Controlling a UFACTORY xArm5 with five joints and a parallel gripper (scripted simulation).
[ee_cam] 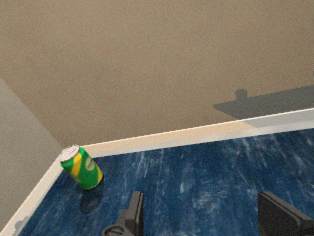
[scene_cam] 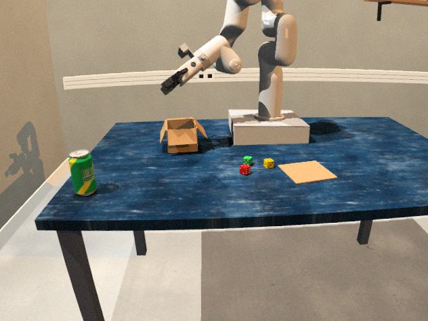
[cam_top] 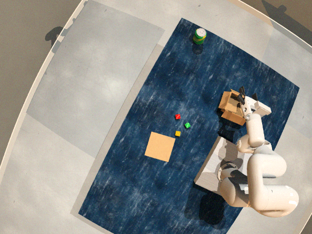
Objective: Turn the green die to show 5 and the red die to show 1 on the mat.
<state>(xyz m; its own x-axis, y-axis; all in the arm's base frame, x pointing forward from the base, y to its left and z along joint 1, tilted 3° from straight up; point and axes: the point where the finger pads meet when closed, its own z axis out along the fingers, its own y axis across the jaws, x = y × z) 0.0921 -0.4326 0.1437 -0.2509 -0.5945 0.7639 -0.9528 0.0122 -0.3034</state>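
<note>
Now: hand 24 cm to the right of the green die, 22 cm short of it and 22 cm above it. The rest, counted from my hand: yellow can (31 cm ahead, 27 cm to the right, 17 cm below); then red die (29 cm ahead, 22 cm to the left, 22 cm below); then cardboard box (19 cm below, 5 cm to the left, 2 cm behind).
</note>
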